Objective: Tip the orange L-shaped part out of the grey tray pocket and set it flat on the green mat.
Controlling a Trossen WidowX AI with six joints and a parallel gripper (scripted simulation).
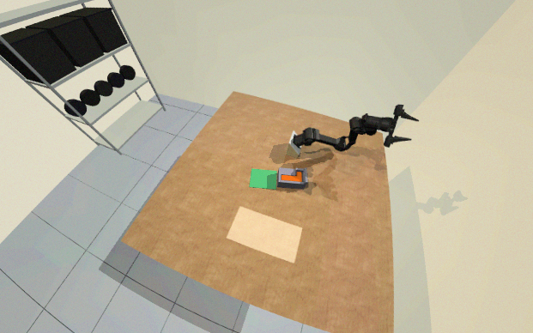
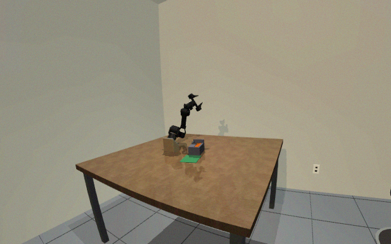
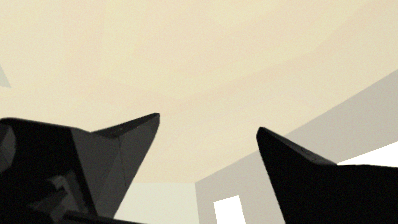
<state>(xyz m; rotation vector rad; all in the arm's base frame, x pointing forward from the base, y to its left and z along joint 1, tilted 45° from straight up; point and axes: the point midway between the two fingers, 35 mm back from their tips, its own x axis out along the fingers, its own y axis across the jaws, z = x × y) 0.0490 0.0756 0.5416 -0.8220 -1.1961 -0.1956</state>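
The orange L-shaped part lies 45 cm to the right of my gripper tip, 37 cm below it and 13 cm ahead of it. From my gripper tip the other things lie so: green mat (61 cm to the right, 43 cm below, 16 cm ahead).
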